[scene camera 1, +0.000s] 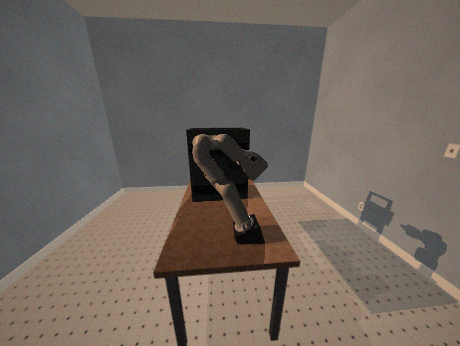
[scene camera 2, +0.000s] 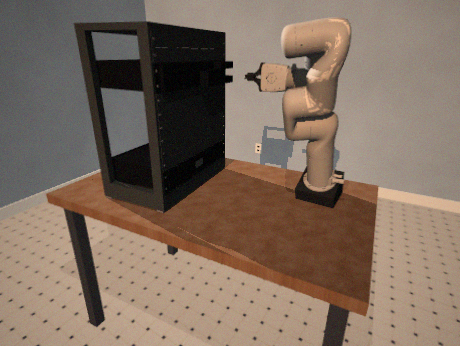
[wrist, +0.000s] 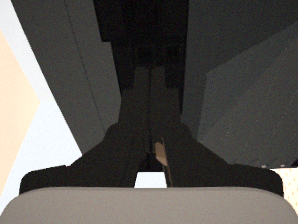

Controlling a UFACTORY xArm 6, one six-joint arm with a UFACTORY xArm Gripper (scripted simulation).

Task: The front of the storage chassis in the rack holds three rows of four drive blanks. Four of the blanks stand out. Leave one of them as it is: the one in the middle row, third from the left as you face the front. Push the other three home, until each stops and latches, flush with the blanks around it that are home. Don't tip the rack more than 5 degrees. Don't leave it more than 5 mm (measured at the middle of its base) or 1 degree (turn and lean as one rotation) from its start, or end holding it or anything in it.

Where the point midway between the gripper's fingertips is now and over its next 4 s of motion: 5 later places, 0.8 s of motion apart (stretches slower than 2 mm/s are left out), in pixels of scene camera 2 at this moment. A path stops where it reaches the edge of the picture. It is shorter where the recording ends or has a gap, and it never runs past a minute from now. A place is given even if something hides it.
My gripper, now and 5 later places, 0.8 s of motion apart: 245,76; 232,82; 218,83; 214,82; 212,82; 209,82
